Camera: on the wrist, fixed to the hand. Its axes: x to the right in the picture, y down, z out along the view.
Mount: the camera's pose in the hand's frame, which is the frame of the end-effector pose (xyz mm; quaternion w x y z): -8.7 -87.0 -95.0 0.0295 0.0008 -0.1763 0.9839
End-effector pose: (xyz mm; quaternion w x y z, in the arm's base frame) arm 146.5 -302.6 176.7 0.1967 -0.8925 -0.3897 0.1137
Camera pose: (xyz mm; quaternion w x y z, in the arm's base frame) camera 117.9 -280.1 300.6 0.1741 0.3895 -0.8320 -0.3545
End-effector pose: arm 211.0 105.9 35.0 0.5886 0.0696 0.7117 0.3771
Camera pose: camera 159.0 -3.4 -9.8 0.2282 -0.7692 0.1510 -0.5774
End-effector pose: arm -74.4 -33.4 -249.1 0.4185 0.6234 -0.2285 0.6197
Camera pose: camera -60.8 88.5 -289.5 0.6382 0.0968 0.6934 -0.3203
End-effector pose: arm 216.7 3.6 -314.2 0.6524 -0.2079 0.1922 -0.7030
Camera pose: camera 92.8 18.7 -347.2 0.7450 0.0596 0.0946 0.6577
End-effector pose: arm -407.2 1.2 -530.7 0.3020 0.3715 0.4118 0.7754
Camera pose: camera -466.7 -3.3 -645.2 0.6817 -0.5531 0.4060 -0.2542
